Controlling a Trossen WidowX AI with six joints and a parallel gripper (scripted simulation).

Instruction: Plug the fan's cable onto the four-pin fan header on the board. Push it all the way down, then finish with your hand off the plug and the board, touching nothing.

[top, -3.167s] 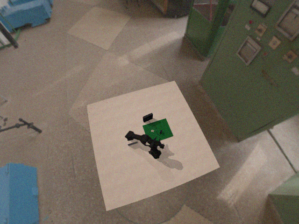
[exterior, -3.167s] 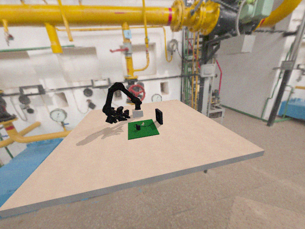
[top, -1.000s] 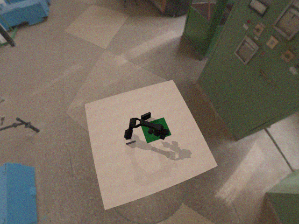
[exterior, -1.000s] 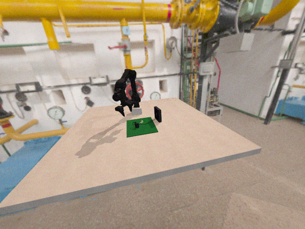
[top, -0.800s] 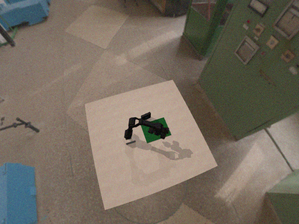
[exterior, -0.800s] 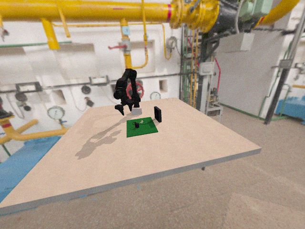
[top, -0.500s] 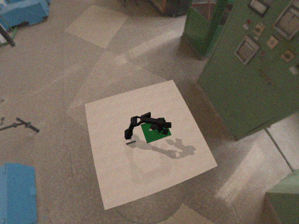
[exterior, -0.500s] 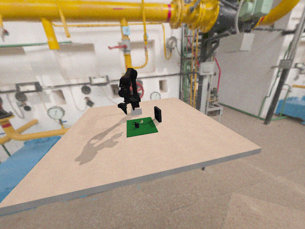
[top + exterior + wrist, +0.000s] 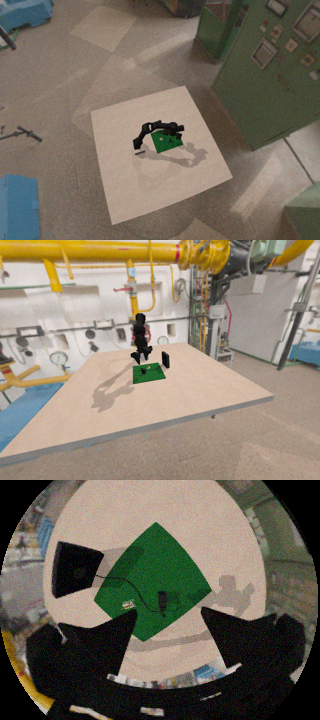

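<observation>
The dark plug is 80 mm below my gripper tip, 10 mm to the right of it and 10 mm behind it. The rest, counted from my gripper tip: green board 120 mm below, 40 mm behind, 20 mm to the left; black fan 180 mm to the left, 130 mm behind, 50 mm below.
</observation>
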